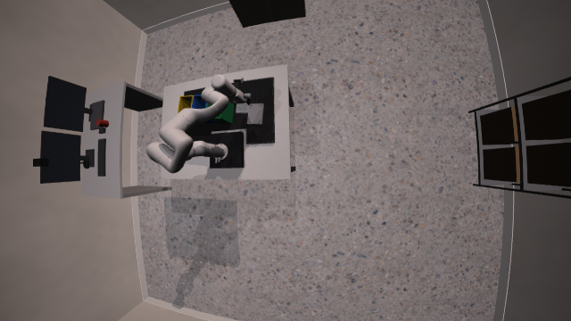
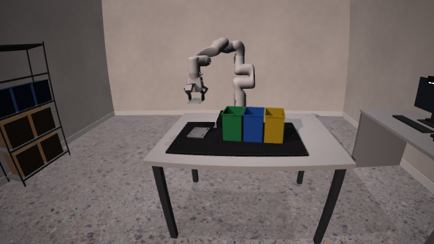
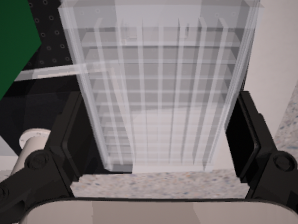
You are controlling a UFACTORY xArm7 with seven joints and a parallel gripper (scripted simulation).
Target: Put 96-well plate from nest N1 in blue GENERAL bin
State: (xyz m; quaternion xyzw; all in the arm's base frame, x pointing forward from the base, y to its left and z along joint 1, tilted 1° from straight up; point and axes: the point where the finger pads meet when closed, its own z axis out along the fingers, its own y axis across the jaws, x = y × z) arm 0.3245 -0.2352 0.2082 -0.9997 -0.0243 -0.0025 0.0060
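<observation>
Now: hand 10 mm past the blue bin, 380 mm to the right of it and 160 mm above it. From my hand the other things lie so: 96-well plate 10 mm below; green bin 10 mm behind, 250 mm to the left, 160 mm below; grey plate nest 240 mm below.
</observation>
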